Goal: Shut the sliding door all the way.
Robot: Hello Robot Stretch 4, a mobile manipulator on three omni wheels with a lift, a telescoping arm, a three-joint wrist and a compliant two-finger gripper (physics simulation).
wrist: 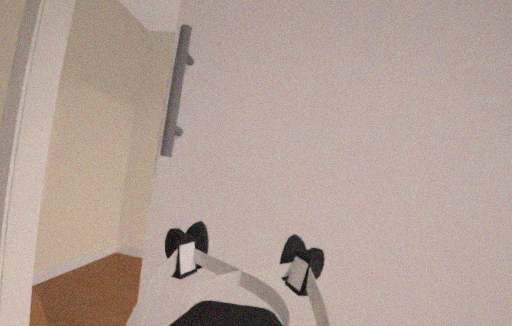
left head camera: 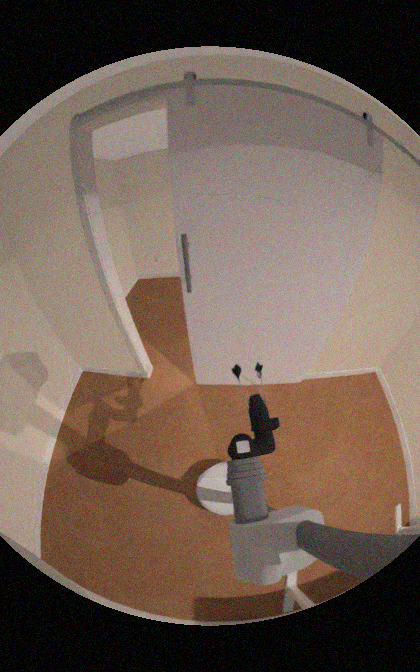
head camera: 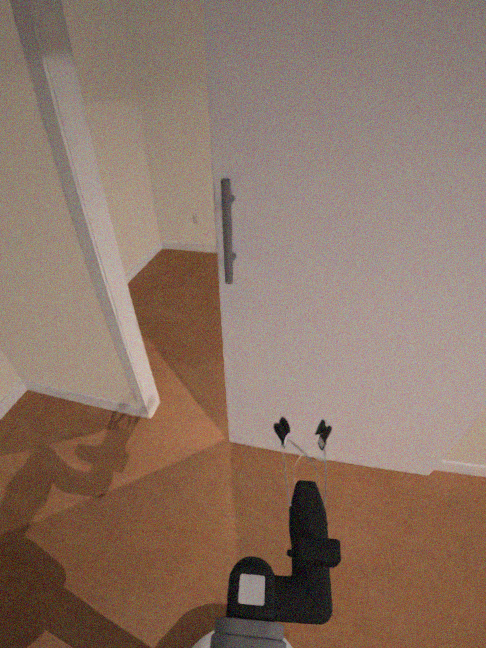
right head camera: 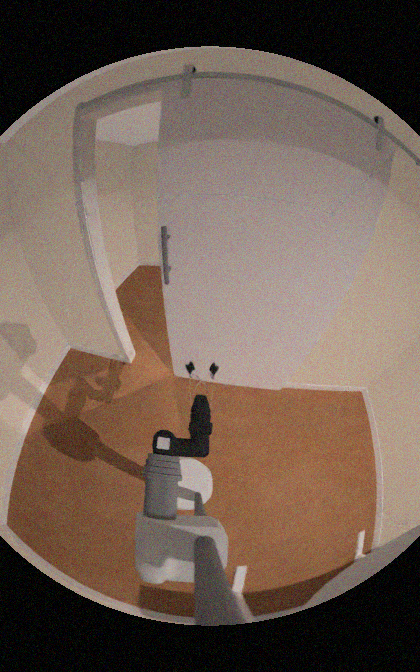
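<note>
The white sliding door covers the right part of the doorway, with an open gap at its left. Its grey vertical bar handle is near the door's left edge. My gripper is open with nothing between the fingers. It points at the door, below and to the right of the handle in the wrist view, apart from the handle. I cannot tell how near the fingertips are to the door's face.
The white door jamb stands left of the gap. A grey rail runs above the door. The robot's round white base is on the brown floor. White legs of furniture show at the lower edge of the side head views.
</note>
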